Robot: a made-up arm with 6 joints.
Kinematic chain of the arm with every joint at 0, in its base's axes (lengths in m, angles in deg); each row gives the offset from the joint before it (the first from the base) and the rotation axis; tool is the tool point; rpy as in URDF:
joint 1: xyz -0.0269 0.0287 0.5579 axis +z
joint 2: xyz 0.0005 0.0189 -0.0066 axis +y
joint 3: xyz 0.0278 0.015 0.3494 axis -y
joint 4: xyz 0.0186 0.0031 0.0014 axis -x
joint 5: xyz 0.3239 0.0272 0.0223 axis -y
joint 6: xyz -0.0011 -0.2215 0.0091 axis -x
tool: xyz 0.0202 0.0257 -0.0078 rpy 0 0 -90
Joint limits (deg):
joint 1: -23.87..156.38
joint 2: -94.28..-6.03
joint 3: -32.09..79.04
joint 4: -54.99..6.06
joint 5: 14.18..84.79
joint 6: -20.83..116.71
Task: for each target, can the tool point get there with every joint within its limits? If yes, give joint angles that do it. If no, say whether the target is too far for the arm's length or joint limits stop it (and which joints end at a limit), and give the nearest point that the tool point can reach.
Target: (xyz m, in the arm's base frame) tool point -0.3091 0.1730 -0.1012
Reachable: no: joint limits stop it (at a limit: joint 1, joint 2, joint 3, joint 4, joint 5) | nearest point -0.2133 0.2176 0.5954 | short by 0.705 m
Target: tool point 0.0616 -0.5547 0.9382
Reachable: yes | joints 85.49 -72.57 63.40 -15.48 27.65 -5.97
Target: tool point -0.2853 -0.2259 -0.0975
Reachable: no: joint limits stop it (at a limit: joint 2, joint 3, joint 4, joint 5, joint 6) | nearest point -0.5251 -0.4622 0.5310 | short by 0.713 m
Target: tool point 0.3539 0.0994 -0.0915
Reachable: no: joint limits stop it (at a limit: joint 2, joint 3, joint 4, joint 5, joint 6) | nearest point 0.2341 0.0772 0.5954 | short by 0.698 m
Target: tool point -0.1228 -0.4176 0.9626
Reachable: yes | joints 62.63 -85.68 32.05 -39.10 59.38 26.58
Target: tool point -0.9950 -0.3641 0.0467
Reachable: no: too far | nearest point -0.7051 -0.2465 0.5317 | short by 0.577 m
